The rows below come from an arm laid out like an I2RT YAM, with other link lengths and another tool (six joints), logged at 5 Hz.
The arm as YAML. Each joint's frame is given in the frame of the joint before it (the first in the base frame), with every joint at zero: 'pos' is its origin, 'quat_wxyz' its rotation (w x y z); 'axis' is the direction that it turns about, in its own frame. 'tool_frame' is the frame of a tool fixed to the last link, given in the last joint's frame.
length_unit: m
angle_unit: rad
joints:
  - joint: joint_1
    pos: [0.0, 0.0, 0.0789]
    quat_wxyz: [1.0, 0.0, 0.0, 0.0]
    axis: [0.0, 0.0, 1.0]
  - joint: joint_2
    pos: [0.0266, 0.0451, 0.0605]
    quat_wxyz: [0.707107, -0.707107, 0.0, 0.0]
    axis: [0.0, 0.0, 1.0]
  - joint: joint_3
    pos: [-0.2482, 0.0, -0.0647]
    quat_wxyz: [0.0, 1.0, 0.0, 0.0]
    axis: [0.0, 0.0, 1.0]
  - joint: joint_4
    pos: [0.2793, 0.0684, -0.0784]
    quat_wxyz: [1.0, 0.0, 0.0, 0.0]
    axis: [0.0, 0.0, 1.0]
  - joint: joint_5
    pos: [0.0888, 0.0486, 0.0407]
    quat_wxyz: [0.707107, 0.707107, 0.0, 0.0]
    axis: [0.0, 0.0, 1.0]
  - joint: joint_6
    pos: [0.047, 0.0, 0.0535]
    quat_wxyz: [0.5, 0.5, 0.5, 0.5]
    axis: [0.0, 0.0, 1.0]
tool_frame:
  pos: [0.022, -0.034, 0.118]
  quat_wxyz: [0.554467, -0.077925, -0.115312, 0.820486]
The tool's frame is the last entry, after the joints.
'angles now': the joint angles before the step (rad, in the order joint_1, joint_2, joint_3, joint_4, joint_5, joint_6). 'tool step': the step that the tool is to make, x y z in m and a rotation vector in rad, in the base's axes. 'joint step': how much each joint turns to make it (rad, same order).
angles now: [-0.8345 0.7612 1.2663 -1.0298 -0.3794 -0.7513]
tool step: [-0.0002 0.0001 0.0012 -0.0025 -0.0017 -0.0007]
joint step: [0.0003 0.0000 0.0026 0.0004 0.0011 0.0002]
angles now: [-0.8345 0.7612 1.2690 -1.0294 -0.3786 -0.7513]
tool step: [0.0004 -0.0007 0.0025 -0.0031 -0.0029 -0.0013]
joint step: [0.0001 0.0051 0.0080 0.0017 0.0012 0.0008]
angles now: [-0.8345 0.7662 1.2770 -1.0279 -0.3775 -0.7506]
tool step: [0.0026 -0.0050 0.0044 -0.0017 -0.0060 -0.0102]
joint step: [-0.0001 0.0198 0.0162 0.0120 0.0071 0.0084]
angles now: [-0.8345 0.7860 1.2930 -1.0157 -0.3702 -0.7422]
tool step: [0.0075 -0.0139 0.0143 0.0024 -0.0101 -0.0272]
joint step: [0.0002 0.0706 0.0708 0.0128 0.0196 0.0226]
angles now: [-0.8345 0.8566 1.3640 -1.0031 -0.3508 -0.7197]
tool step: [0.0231 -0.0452 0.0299 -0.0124 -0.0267 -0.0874]
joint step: [0.0002 0.1832 0.1607 0.0660 0.0728 0.0528]
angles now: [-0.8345 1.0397 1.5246 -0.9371 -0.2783 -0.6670]
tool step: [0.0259 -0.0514 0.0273 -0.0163 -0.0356 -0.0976]
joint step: [0.0002 0.2002 0.1828 0.0666 0.0826 0.0561]
